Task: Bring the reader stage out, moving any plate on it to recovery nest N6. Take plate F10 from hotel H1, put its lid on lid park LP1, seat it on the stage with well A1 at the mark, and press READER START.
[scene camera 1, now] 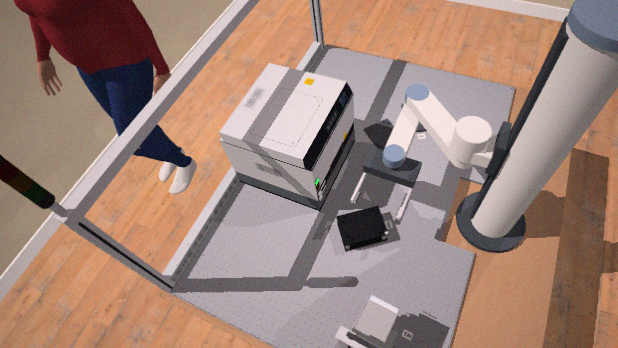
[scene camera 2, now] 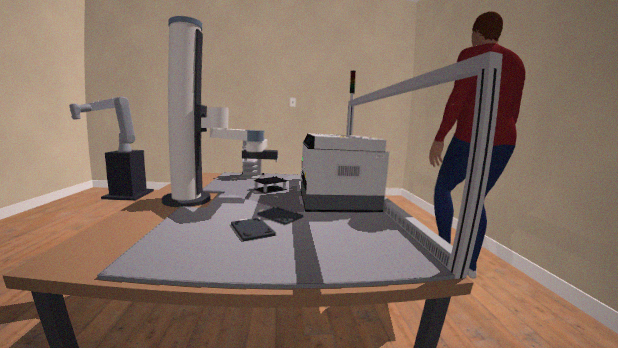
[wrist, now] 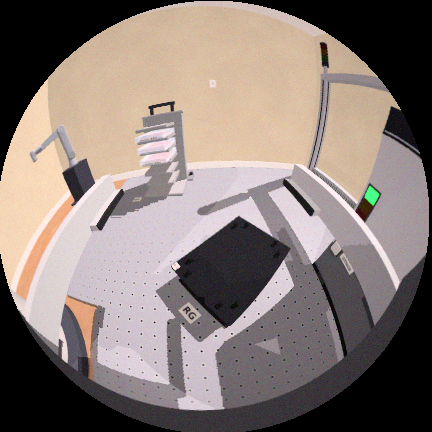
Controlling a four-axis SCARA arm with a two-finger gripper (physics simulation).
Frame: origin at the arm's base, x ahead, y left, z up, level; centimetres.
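Seen in the pictures: gripper, between the fingertips: (scene camera 1: 374, 209) (wrist: 202, 172); arm's base, origin of its link: (scene camera 1: 489, 221) (scene camera 2: 186, 199).
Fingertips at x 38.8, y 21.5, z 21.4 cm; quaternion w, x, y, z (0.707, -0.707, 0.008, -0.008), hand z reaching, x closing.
Observation:
Pixels of each thing's top centre, then the offset from my fingertips to it.
- labelled RG, centre of its top: (wrist: 237, 254) (scene camera 1: 361, 223) (scene camera 2: 270, 178) dz -13.1, dx +4.4, dy +0.6 cm
- white reader, centre of its top: (scene camera 1: 285, 106) (scene camera 2: 341, 135) dz +14.7, dx +41.3, dy -20.2 cm
- frame post, centre of its top: (scene camera 2: 489, 69) dz +36.6, dx +63.6, dy -92.0 cm
My gripper (scene camera 1: 376, 210) (wrist: 202, 172) is open and empty, above the deck between the reader and the arm's column, beside the black stand labelled RG (scene camera 1: 362, 227) (scene camera 2: 270, 180) (wrist: 232, 270). The white reader (scene camera 1: 287, 120) (scene camera 2: 345, 172) shows a green light (scene camera 1: 317, 182) (wrist: 371, 195) on its front; no extended stage shows. Hotel H1 (scene camera 1: 377, 320) (wrist: 184, 145) stands beyond the stand, with pinkish plates (wrist: 158, 146) on its shelves; I cannot tell which is F10. The labels LP1 and N6 cannot be read.
Two dark flat pads (scene camera 2: 252, 229) (scene camera 2: 281, 215) lie on the deck near the reader. The arm's column (scene camera 1: 545, 130) (scene camera 2: 184, 110) stands at the deck edge. A frame post (scene camera 2: 481, 170) stands at a deck corner. A person (scene camera 1: 115, 100) (scene camera 2: 492, 95) is beyond the frame. Another arm (scene camera 2: 125, 120) stands behind.

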